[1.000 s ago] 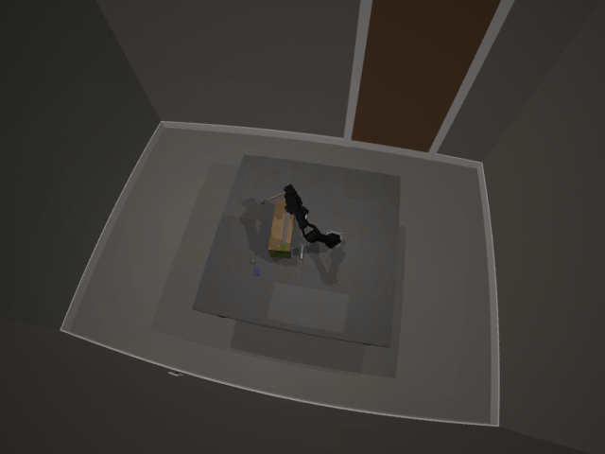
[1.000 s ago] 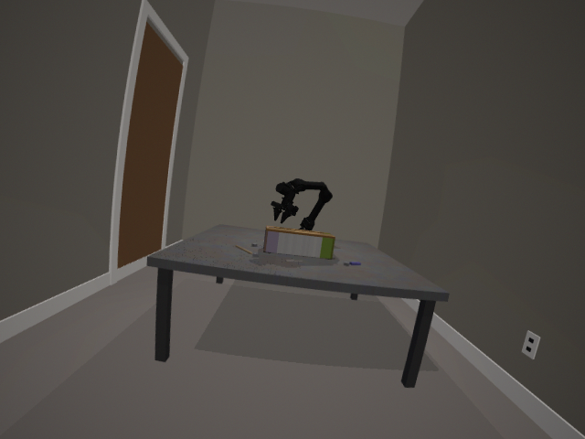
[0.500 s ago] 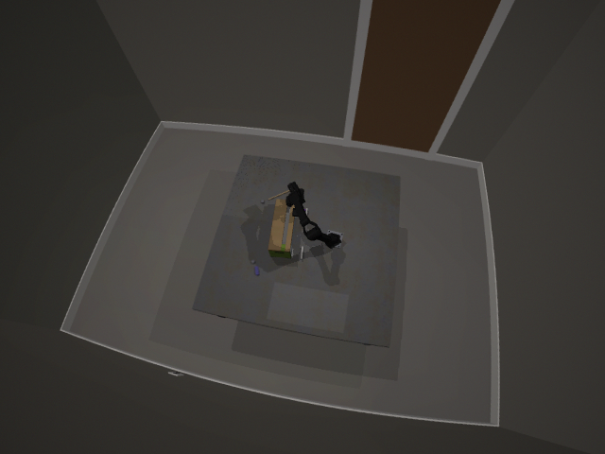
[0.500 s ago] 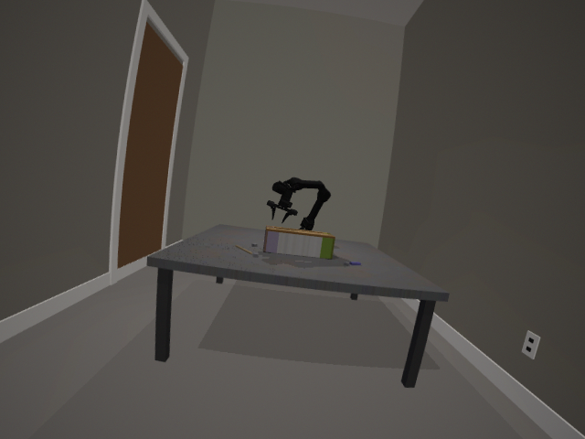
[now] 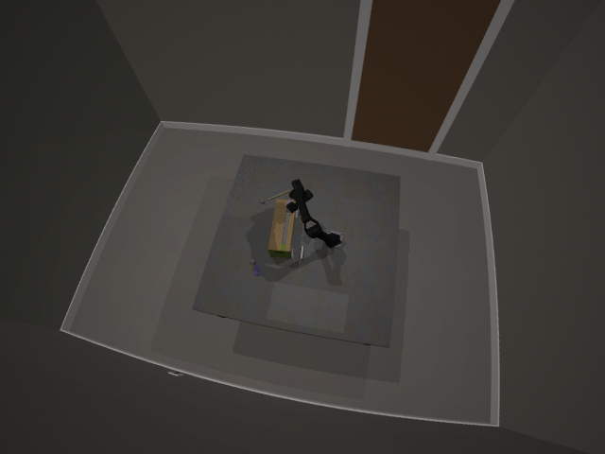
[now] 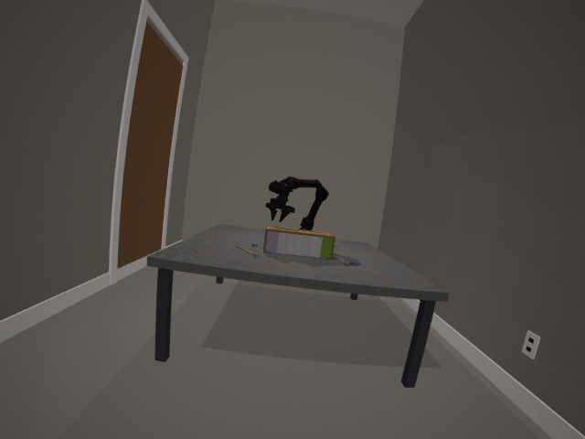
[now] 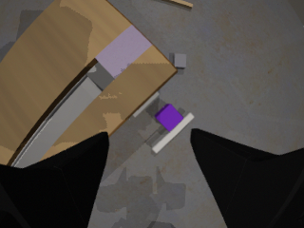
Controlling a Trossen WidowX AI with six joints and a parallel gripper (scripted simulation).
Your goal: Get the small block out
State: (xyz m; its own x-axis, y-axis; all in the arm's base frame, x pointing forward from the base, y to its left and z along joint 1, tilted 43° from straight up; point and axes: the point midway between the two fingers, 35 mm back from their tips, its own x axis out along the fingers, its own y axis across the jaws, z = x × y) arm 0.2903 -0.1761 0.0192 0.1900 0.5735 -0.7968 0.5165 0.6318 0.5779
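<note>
My gripper tip is now 20 mm past the purple block, 30 mm to the left of it and 140 mm above it. From my gripper tip the other things lie so: thin wooden stick (200 mm ahead, 130 mm to the right, 150 mm below); then box (30 mm ahead, 140 mm to the left, 100 mm below).
</note>
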